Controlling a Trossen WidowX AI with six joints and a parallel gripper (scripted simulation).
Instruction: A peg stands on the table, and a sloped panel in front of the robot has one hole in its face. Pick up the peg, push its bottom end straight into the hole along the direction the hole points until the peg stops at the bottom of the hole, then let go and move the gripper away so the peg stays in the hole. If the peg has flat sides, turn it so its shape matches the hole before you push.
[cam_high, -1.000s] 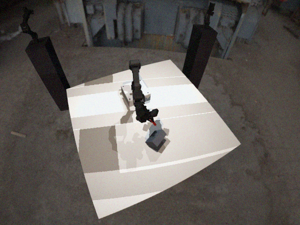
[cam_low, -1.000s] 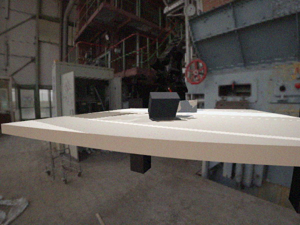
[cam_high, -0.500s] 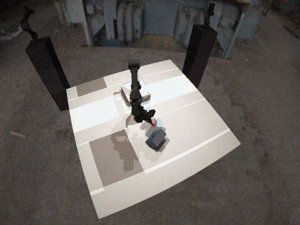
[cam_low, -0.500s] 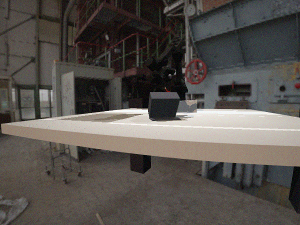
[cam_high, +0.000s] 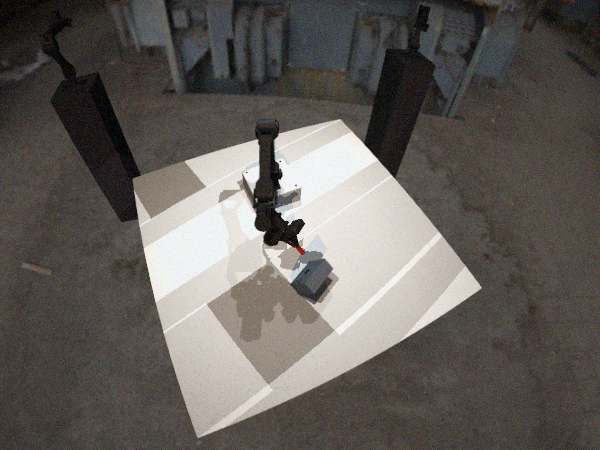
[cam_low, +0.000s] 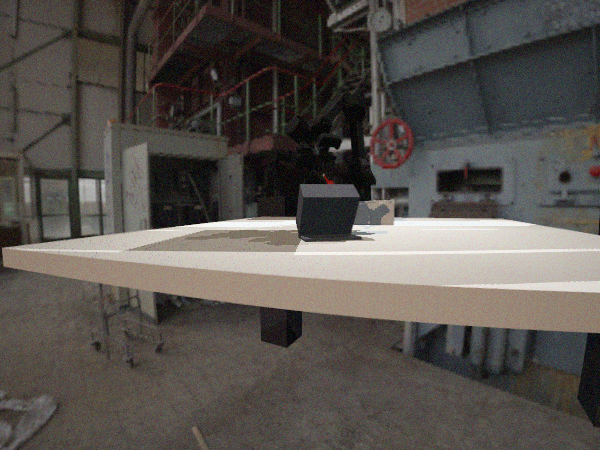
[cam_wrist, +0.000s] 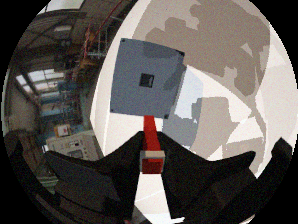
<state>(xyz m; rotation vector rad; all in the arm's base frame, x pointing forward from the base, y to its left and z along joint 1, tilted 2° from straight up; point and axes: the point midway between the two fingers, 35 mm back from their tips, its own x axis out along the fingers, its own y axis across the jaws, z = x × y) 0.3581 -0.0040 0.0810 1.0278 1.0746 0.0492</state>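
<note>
Right now the dark sloped panel block is 10 cm ahead of my gripper tip, 7 cm below it and 3 cm to the left of it. From my gripper tip the other things lie so: red peg 1 cm to the right, 1 cm behind, 1 cm above.
</note>
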